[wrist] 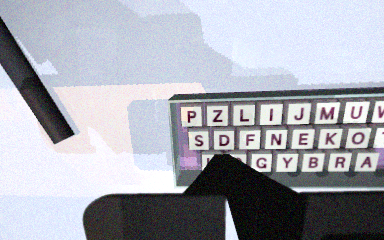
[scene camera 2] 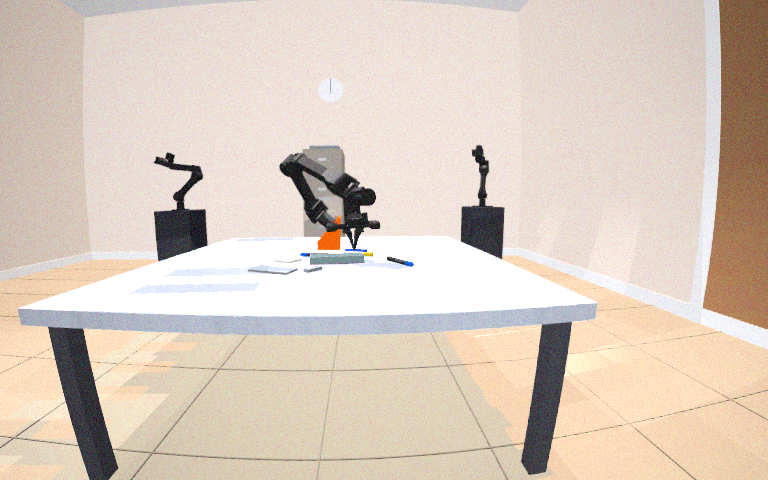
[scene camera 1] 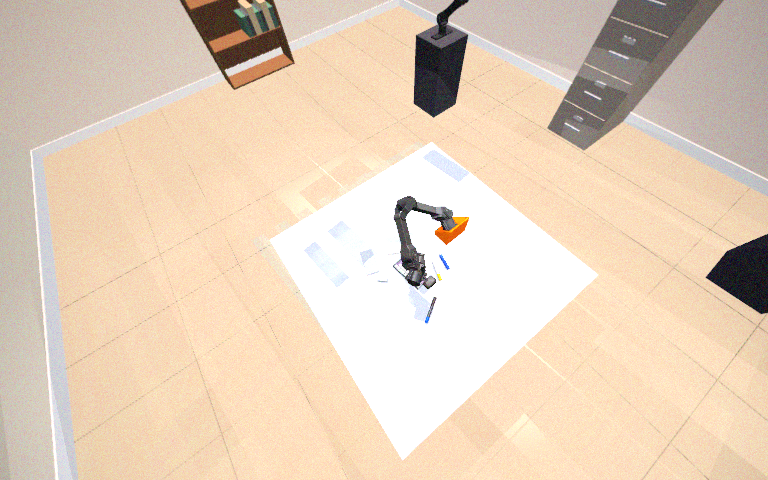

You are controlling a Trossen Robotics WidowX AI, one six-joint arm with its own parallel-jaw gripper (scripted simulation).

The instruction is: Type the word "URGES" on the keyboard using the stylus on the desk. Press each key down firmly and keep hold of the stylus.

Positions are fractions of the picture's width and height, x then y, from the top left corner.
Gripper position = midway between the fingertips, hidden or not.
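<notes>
Shut and holding nothing: my gripper (scene camera 2: 0.46,0.52), visible also at (wrist: 0.58,0.67).
</notes>
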